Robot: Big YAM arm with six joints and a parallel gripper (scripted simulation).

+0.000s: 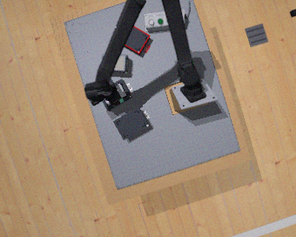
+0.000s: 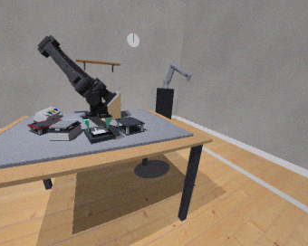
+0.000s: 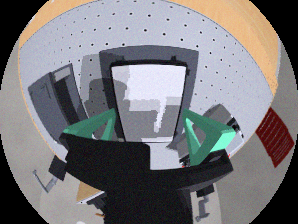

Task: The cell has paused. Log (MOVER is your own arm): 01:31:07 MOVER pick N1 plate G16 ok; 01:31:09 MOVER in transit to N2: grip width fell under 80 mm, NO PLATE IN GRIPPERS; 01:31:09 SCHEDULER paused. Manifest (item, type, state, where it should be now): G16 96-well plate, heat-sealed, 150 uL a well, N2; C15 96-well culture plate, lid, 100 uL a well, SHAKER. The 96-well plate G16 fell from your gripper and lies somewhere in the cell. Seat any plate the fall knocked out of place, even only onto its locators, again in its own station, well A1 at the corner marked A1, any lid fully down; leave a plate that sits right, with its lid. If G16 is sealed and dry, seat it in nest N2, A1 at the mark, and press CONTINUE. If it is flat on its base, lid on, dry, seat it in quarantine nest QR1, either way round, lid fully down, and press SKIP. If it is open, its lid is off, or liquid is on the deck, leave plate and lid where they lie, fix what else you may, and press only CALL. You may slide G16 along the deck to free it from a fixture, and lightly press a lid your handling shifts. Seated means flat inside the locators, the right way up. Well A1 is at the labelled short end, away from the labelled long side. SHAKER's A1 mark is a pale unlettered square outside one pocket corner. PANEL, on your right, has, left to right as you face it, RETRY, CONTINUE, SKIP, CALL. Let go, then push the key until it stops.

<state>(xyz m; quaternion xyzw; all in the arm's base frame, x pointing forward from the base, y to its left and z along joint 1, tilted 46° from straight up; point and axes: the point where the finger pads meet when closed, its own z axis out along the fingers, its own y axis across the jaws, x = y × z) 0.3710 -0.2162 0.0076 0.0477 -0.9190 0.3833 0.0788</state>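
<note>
Right now the plate G16 is 10 mm below my hand. Also, from my hand: red-framed nest: 260 mm to the right, 210 mm behind; then lidded plate: 160 mm to the right, 60 mm behind, 20 mm above.
</note>
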